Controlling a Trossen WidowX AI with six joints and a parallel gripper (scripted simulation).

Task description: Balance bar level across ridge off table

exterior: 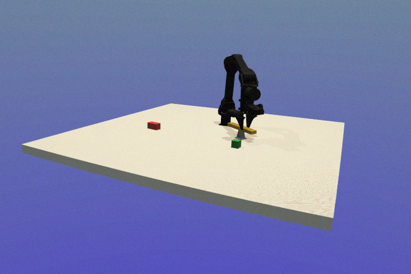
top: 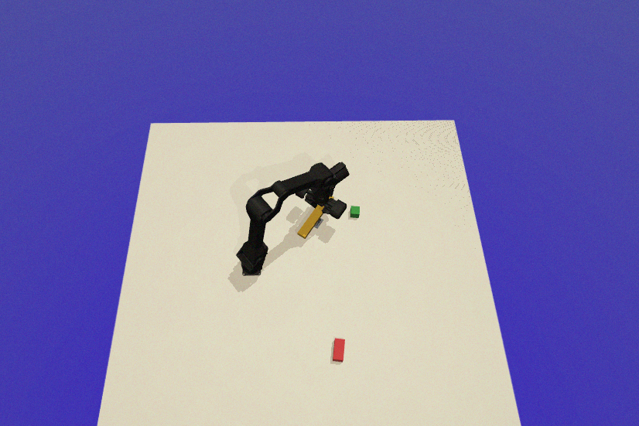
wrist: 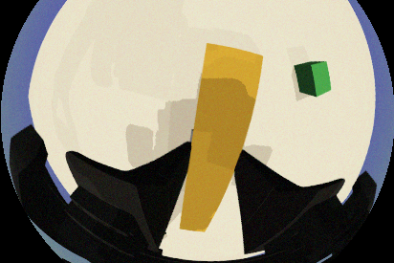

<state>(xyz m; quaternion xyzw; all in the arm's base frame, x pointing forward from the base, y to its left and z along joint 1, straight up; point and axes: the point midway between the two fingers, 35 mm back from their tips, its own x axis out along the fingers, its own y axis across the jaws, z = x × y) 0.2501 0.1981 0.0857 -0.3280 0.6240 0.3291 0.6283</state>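
My gripper tip is 2 cm past the yellow bar and 2 cm to the left of it. From my gripper tip the other things lie so: red block: 4 cm ahead, 50 cm to the right, 3 cm below; then green cube: 13 cm ahead, 1 cm to the left, 3 cm below.
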